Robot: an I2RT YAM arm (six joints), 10 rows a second.
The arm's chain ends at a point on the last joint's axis. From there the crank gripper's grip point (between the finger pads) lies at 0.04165 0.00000 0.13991 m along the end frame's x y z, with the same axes.
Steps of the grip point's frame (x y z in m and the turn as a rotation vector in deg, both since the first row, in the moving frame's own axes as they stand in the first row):
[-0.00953 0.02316 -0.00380 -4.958 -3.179 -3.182]
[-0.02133 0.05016 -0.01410 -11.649 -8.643 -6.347]
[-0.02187 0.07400 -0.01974 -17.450 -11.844 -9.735]
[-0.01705 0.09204 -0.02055 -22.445 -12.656 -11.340]
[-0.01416 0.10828 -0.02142 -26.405 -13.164 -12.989]
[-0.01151 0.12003 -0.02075 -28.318 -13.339 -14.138]
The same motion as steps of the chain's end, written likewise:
[-0.00199 0.01307 -0.00547 -4.958 -3.179 -3.182]
[-0.00133 0.02483 -0.01631 -11.649 -8.643 -6.347]
[0.00417 0.03571 -0.01983 -17.450 -11.844 -9.735]
[0.00911 0.04256 -0.01710 -22.445 -12.656 -11.340]
[0.01131 0.05041 -0.01455 -26.405 -13.164 -12.989]
[0.01319 0.05840 -0.01208 -28.318 -13.339 -14.138]

